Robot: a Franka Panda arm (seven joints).
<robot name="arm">
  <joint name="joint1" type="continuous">
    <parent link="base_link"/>
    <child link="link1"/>
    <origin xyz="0 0 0.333" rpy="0 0 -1.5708"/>
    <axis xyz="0 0 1"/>
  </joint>
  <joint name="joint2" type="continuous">
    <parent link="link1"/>
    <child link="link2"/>
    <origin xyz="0 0 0" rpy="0 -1.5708 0"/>
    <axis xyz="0 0 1"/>
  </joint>
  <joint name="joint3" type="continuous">
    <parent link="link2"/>
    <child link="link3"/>
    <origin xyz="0.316 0 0" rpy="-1.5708 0 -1.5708"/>
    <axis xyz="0 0 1"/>
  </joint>
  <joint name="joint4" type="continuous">
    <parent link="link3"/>
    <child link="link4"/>
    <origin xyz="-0.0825 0 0" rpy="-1.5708 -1.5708 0"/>
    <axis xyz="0 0 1"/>
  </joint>
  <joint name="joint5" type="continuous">
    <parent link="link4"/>
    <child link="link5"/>
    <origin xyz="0.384 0.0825 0" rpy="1.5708 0 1.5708"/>
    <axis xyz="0 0 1"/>
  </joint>
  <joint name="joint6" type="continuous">
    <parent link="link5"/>
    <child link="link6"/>
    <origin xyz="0 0 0" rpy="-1.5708 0 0"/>
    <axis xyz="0 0 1"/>
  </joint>
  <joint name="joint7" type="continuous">
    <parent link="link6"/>
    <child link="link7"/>
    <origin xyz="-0.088 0 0" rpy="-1.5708 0 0"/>
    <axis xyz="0 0 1"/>
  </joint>
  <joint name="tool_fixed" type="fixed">
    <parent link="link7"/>
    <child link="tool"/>
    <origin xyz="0 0 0.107" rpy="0 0 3.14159"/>
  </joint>
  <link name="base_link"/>
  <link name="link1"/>
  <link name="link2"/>
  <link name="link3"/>
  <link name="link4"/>
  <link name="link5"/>
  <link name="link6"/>
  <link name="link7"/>
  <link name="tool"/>
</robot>
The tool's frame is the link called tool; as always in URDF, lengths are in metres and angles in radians. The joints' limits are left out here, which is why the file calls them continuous.
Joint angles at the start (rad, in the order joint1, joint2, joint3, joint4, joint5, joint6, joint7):
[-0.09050 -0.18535 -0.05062 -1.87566 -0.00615 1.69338 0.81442]
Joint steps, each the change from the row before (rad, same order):
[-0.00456 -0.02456 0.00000 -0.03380 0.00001 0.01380 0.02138]
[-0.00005 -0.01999 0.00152 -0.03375 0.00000 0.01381 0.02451]
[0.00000 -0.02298 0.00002 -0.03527 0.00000 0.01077 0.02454]
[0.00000 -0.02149 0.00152 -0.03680 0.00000 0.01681 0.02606]
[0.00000 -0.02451 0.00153 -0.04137 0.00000 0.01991 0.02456]
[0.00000 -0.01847 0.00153 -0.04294 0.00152 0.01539 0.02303]
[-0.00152 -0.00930 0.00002 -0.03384 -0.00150 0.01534 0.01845]
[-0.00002 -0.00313 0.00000 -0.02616 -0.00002 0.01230 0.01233]
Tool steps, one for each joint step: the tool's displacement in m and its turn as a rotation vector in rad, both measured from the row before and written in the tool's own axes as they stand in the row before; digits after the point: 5 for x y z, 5 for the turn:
[-0.00320 0.00691 0.00274 0.00417 0.00219 0.02565]
[-0.00463 0.00409 0.00511 0.00047 -0.00047 0.02278]
[-0.00476 0.00566 0.00481 -0.00047 -0.00184 0.02418]
[-0.00474 0.00464 0.00590 0.00156 0.00043 0.02423]
[-0.00519 0.00547 0.00655 0.00284 0.00127 0.02267]
[-0.00489 0.00507 0.01066 -0.00629 -0.00682 0.02150]
[-0.00176 0.00384 0.01064 -0.00816 -0.00435 0.01936]
[-0.00140 0.00198 0.01006 -0.00885 -0.00607 0.01216]

